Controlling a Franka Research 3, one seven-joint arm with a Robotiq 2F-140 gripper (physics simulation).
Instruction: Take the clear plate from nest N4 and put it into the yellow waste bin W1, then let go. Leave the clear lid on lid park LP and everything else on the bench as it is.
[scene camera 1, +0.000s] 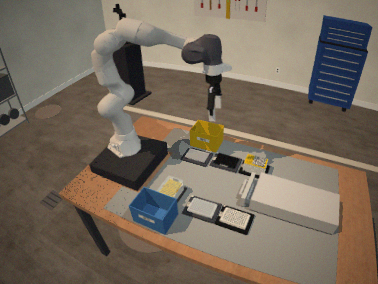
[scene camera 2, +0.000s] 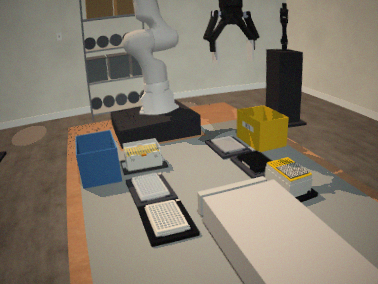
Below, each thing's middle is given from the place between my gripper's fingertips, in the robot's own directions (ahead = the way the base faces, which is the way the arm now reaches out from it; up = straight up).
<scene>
Now: the yellow-topped tip box (scene camera 2: 291, 176) 310 mm below my hand, 230 mm ahead of it and 90 mm to the left of it. From my hand the other things lie so: pale instrument (scene camera 2: 257, 224): 480 mm ahead, 310 mm below, 80 mm to the right; then clear plate (scene camera 2: 150, 186): 330 mm below, 310 mm to the right, 110 mm ahead; then white well plate (scene camera 2: 166, 218): 330 mm below, 290 mm to the right, 270 mm ahead.
</scene>
